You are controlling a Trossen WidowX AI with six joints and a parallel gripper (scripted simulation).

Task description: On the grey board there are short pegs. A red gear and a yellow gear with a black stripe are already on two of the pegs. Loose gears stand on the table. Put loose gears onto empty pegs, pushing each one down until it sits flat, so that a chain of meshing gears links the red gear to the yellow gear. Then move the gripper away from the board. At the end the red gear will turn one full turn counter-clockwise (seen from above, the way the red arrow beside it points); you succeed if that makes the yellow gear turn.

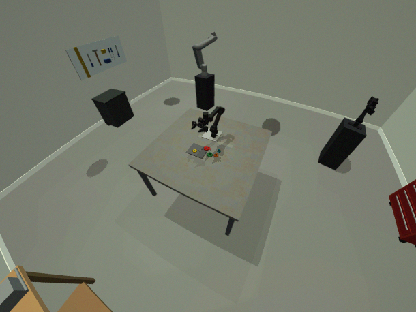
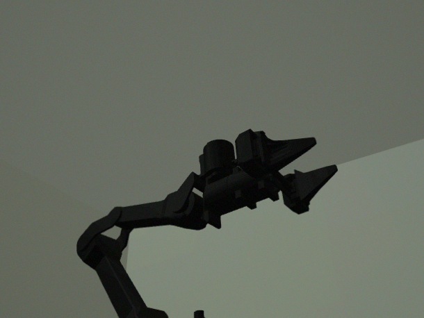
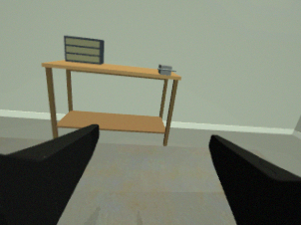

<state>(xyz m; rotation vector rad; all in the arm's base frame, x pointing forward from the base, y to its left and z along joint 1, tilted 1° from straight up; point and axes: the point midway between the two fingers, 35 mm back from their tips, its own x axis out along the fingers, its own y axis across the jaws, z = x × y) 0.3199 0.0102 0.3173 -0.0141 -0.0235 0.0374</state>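
My gripper tip is 9 cm past the orange gear, 20 cm to the right of it and 31 cm above it. Also, from my gripper tip: yellow gear: 4 cm to the right, 31 cm below; then green gear: 6 cm behind, 13 cm to the left, 31 cm below; then red gear: 11 cm behind, 5 cm to the left, 31 cm below.
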